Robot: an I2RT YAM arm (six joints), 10 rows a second.
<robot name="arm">
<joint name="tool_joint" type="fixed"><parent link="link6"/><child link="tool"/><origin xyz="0 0 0" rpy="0 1.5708 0"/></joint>
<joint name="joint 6" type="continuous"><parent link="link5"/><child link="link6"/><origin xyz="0.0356 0 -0.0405"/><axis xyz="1 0 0"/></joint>
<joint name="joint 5" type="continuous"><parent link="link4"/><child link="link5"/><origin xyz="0.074 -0.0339 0.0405"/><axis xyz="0 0 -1"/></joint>
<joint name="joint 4" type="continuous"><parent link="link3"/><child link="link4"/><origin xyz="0.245 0.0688 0.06"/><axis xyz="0 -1 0"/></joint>
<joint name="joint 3" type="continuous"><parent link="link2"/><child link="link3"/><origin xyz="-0.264 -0.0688 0"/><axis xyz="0 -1 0"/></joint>
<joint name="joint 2" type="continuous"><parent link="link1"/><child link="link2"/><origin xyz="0.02 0.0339 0.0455"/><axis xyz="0 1 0"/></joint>
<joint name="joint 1" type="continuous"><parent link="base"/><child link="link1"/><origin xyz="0 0 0.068"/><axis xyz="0 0 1"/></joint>
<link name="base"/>
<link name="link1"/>
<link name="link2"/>
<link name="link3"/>
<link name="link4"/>
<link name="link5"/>
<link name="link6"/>
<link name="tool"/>
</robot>
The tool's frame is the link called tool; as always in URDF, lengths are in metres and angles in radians. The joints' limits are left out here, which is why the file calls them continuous.
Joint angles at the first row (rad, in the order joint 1, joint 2, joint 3, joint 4, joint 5, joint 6):
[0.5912 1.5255 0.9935 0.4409 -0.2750 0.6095]
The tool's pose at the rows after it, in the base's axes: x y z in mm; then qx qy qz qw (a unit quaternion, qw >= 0):
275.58 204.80 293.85 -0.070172 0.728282 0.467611 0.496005
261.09 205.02 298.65 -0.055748 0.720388 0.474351 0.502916
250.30 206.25 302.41 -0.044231 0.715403 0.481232 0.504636
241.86 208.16 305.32 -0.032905 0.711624 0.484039 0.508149
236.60 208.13 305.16 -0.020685 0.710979 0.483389 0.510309
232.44 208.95 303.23 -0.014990 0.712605 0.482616 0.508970
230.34 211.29 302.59 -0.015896 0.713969 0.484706 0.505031
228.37 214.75 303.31 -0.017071 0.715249 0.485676 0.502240
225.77 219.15 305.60 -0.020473 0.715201 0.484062 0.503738
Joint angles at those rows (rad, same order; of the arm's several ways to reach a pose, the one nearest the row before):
[0.6148 1.4719 0.9320 0.4671 -0.2366 0.6428]
[0.6457 1.4226 0.8968 0.4808 -0.1875 0.6706]
[0.6727 1.3885 0.8767 0.4840 -0.1506 0.6957]
[0.6985 1.3647 0.8641 0.4855 -0.1088 0.7133]
[0.7131 1.3484 0.8495 0.4870 -0.0743 0.7283]
[0.7261 1.3392 0.8365 0.4866 -0.0537 0.7369]
[0.7365 1.3396 0.8359 0.4836 -0.0506 0.7416]
[0.7498 1.3421 0.8425 0.4758 -0.0427 0.7438]
[0.7675 1.3443 0.8536 0.4669 -0.0266 0.7362]

